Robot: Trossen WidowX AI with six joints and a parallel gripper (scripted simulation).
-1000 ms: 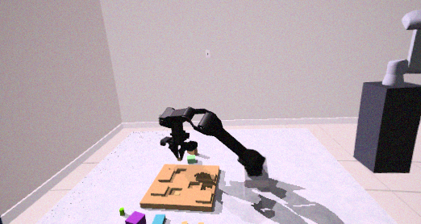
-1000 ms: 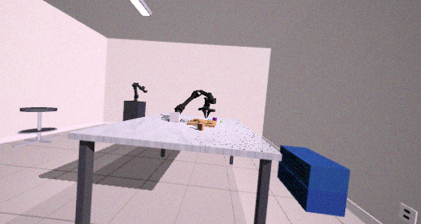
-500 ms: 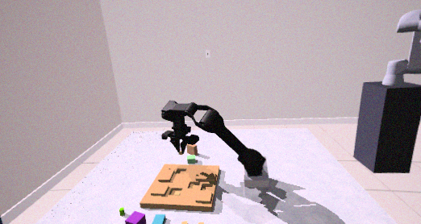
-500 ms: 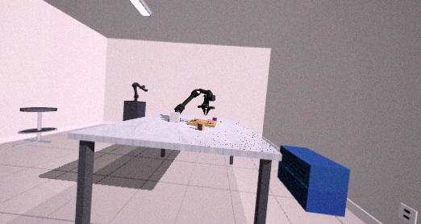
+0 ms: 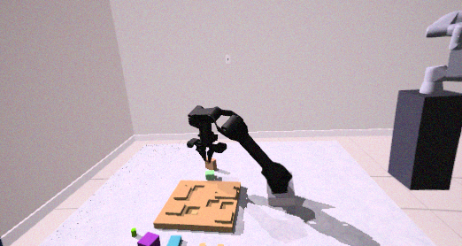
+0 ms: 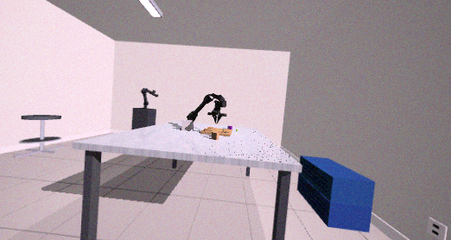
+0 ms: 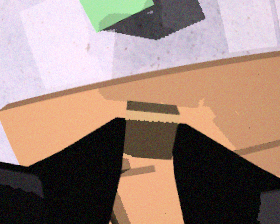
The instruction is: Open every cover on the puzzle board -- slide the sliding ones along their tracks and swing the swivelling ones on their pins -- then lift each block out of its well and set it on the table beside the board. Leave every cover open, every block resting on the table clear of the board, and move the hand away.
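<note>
Now: the tan wooden puzzle board 170 mm to the left of my gripper tip, 100 mm below it and 10 mm ahead of it.
</note>
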